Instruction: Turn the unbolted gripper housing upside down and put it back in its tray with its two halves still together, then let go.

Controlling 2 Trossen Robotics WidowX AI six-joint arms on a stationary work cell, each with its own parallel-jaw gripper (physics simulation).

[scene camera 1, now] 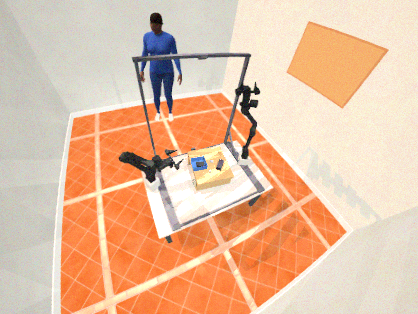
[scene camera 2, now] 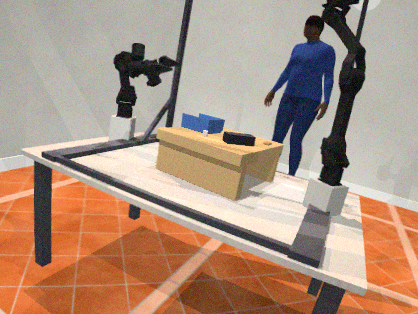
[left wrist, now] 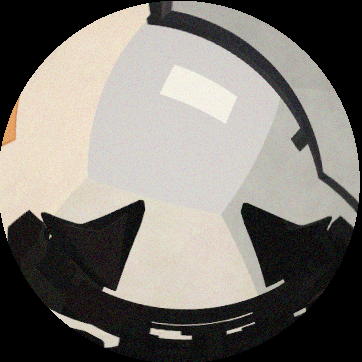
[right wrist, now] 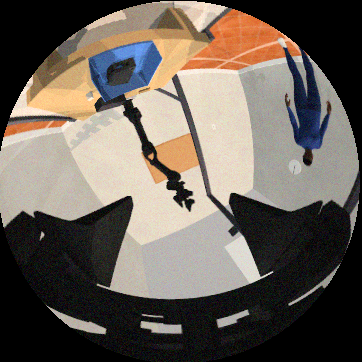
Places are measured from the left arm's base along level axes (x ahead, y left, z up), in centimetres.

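Pixels of known places: left gripper, between the fingertips: [scene camera 1: 249, 81] [left wrist: 194, 207] [right wrist: 185, 209]; right gripper, between the fingertips: [scene camera 1: 181, 154] [scene camera 2: 176, 66] [right wrist: 181, 199]; left arm's base, origin of its link: [scene camera 1: 244, 156] [scene camera 2: 329, 182] [right wrist: 126, 101]; right arm's base, origin of its link: [scene camera 1: 151, 179] [scene camera 2: 123, 116].
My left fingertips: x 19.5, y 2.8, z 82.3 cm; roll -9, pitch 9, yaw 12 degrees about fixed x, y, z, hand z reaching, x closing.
Ahead of a thing's pixels: the offset from my left fingertips to its top centre.
The dark gripper housing @[dx +26.0, dy +24.3, dz -73.0 cm] [scene camera 1: 201, 164] [right wrist: 121, 71] lies inside the blue tray @[dx +27.4, dy +24.1, dz -71.0 cm] [scene camera 1: 194, 160] [scene camera 2: 212, 124] [right wrist: 149, 57]; in scene camera 2 the tray walls hide it. Which way up it lies and its seam are too small to tell. My right gripper [scene camera 1: 178, 156] [scene camera 2: 168, 71] is open and empty, raised at the left of scene camera 1, apart from the tray. My left gripper [scene camera 1: 247, 86] [left wrist: 194, 207] is open and empty, high above the table at the right of scene camera 1, pointing up.
The tray stands on a wooden stand [scene camera 1: 215, 183] [scene camera 2: 200, 172]. A black block @[dx +7.1, dy +19.9, dz -73.2 cm] [scene camera 1: 220, 164] [scene camera 2: 239, 138] and a small white piece @[dx +15.9, dy +29.1, dz -74.7 cm] [scene camera 2: 205, 133] lie on the stand beside the tray. A dark frame [scene camera 1: 192, 56] rises over the table's back edge. A person [scene camera 1: 161, 55] [scene camera 2: 311, 75] stands behind it.
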